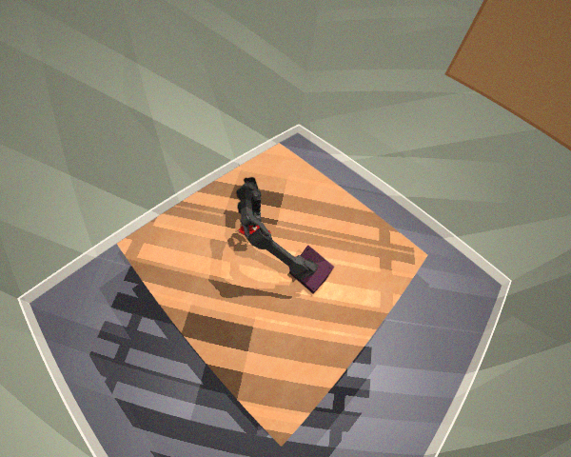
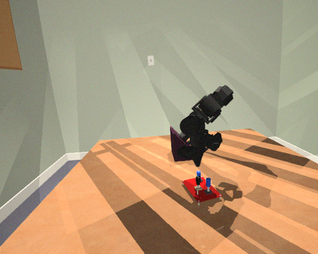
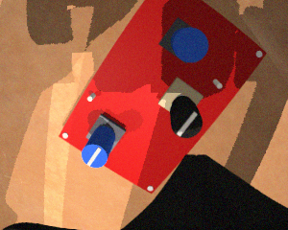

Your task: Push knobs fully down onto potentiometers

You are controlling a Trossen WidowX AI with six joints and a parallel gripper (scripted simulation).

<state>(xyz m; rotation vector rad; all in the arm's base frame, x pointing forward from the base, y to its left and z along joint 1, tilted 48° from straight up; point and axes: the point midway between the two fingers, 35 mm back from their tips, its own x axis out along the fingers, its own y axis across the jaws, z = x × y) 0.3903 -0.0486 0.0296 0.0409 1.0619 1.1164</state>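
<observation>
Now: gripper tip 6 cm above the black slotted knob. Round my gripper tip: blue knob 7 cm below, 6 cm behind, 2 cm to the left.
</observation>
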